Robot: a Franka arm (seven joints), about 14 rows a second.
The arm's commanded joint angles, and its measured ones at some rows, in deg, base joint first. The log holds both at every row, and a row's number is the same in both.
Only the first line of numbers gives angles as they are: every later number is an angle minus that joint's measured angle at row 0.
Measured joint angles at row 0:
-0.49 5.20 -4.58 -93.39 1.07 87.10 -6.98
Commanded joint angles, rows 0 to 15:
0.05 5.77 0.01 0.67 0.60 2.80 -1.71
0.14 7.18 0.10 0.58 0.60 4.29 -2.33
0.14 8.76 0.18 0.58 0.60 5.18 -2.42
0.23 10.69 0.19 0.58 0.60 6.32 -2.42
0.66 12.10 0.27 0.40 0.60 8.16 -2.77
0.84 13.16 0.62 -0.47 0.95 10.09 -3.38
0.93 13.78 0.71 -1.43 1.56 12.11 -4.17
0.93 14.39 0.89 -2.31 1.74 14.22 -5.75
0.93 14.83 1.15 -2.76 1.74 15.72 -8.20
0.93 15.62 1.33 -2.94 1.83 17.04 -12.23
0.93 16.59 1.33 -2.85 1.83 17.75 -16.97
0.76 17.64 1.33 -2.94 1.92 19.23 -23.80
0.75 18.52 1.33 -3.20 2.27 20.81 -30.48
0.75 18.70 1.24 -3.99 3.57 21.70 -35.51
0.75 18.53 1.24 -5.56 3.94 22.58 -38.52
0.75 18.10 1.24 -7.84 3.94 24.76 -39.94
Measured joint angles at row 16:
0.84 18.96 1.34 -4.36 2.83 21.64 -34.28
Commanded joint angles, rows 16 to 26:
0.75 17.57 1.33 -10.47 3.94 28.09 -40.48
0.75 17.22 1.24 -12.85 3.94 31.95 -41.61
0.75 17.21 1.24 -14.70 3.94 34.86 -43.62
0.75 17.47 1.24 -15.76 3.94 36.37 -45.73
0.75 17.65 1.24 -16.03 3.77 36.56 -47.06
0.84 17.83 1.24 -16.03 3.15 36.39 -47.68
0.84 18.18 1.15 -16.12 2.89 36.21 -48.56
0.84 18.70 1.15 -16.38 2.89 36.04 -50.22
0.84 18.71 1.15 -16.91 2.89 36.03 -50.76
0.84 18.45 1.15 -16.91 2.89 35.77 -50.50
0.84 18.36 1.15 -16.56 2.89 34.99 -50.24
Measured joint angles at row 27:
0.84 19.12 1.33 -16.14 3.02 35.54 -49.10
